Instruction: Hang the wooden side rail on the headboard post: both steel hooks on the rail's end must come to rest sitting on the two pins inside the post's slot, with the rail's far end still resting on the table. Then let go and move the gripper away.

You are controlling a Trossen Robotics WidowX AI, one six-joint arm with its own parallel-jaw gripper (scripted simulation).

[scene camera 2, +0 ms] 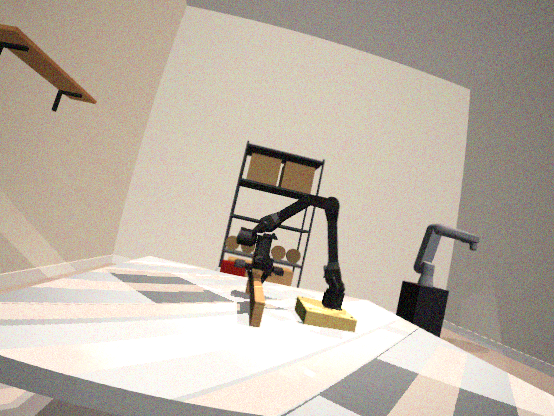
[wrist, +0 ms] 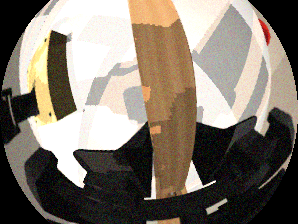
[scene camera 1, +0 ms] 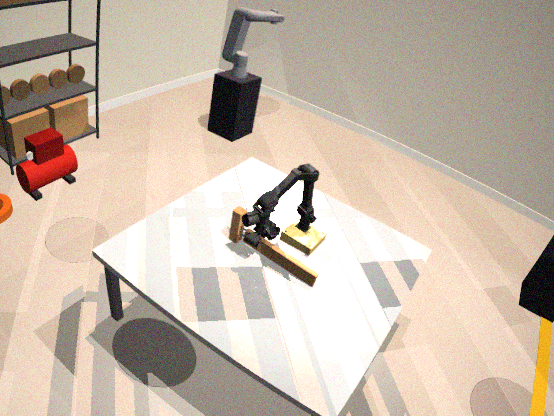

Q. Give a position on a wooden side rail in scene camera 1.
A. At 308, 275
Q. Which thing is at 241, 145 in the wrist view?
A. My gripper.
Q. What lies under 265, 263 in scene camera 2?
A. My gripper.
